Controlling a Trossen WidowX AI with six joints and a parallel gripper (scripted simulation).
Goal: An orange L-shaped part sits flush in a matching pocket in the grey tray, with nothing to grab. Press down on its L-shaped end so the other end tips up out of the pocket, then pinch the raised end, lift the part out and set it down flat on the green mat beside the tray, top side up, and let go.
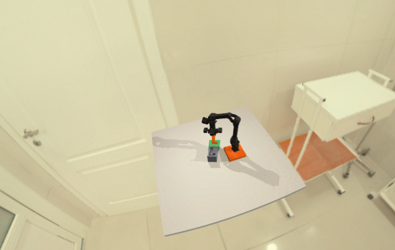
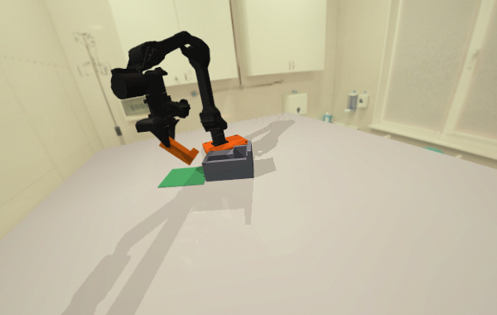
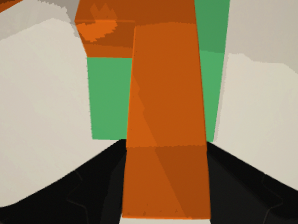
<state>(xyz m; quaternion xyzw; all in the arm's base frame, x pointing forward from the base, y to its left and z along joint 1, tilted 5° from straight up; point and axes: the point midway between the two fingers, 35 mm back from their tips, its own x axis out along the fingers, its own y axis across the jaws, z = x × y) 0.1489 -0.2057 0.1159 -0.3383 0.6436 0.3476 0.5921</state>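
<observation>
Now: gripper tip 13 cm above the green mat, 2 cm to the right of it and 1 cm short of it. Also, from my gripper tip: orange L-shaped part (3 cm to the left, 3 cm below).
</observation>
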